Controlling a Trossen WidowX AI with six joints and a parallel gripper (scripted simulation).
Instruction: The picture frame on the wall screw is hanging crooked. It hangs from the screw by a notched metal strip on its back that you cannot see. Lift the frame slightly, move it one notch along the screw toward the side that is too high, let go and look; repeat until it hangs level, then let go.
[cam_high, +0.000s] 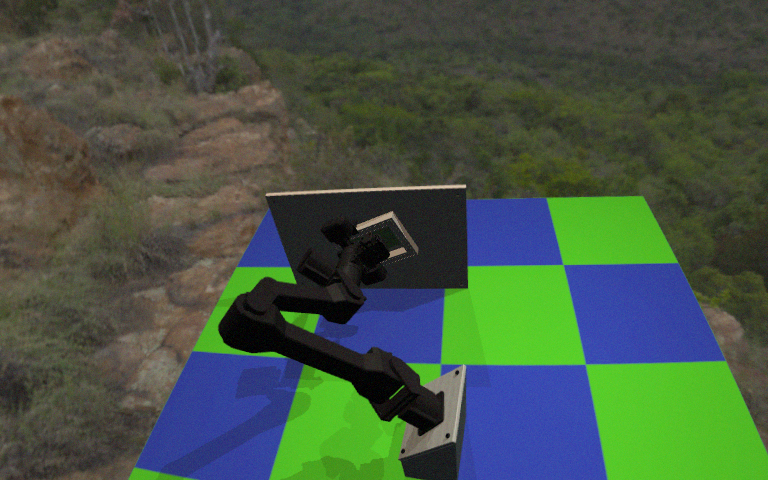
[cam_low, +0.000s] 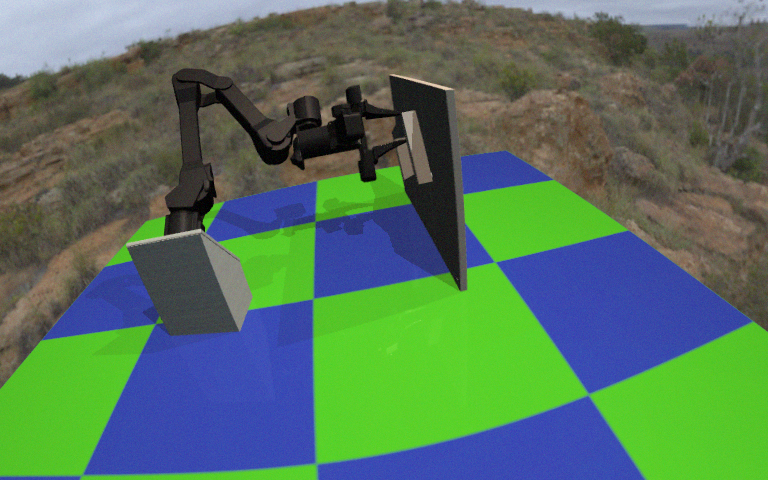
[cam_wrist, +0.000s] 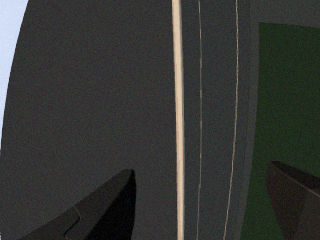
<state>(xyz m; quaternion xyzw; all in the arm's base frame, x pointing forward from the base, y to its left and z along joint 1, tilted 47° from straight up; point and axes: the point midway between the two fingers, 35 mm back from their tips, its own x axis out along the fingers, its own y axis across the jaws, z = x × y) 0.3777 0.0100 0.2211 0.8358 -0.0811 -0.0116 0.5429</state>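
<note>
Now: the picture frame 5 cm below my gripper tip, 2 cm to the right of it and 1 cm ahead of it. The rest, counted from my gripper tip: wall panel (6 cm below, 2 cm ahead, 1 cm to the right).
</note>
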